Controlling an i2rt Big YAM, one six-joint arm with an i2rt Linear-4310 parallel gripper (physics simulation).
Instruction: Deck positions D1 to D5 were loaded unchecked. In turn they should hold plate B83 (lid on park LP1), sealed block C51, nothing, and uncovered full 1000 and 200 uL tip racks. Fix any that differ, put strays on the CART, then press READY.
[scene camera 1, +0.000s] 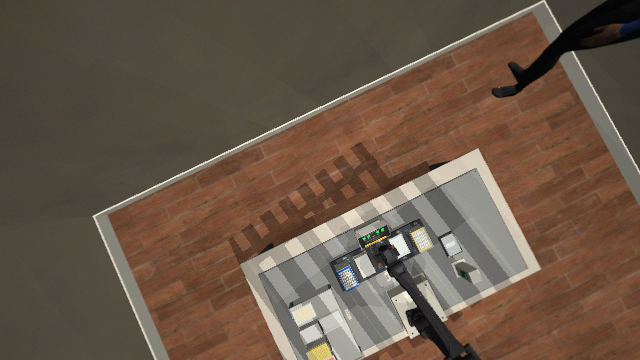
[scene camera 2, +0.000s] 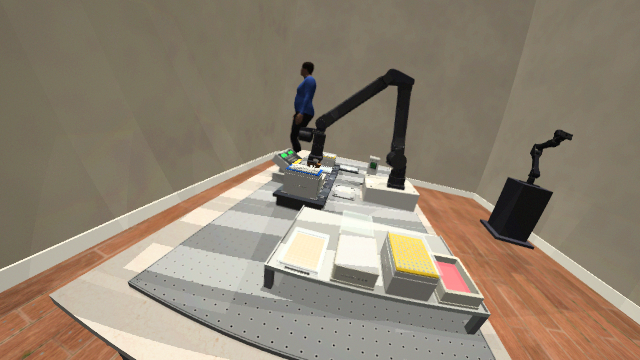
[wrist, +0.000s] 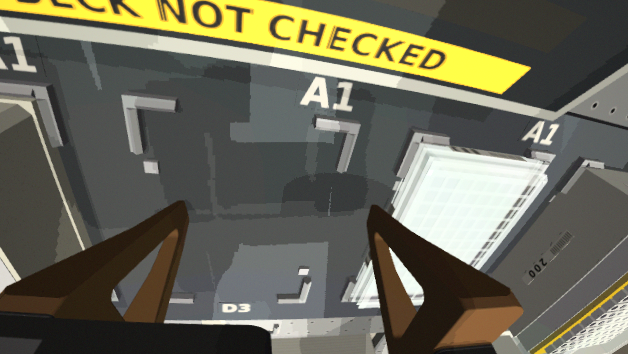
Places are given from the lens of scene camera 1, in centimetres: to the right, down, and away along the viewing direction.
grey perforated plate (scene camera 1: 464, 206): 95, 17, 129
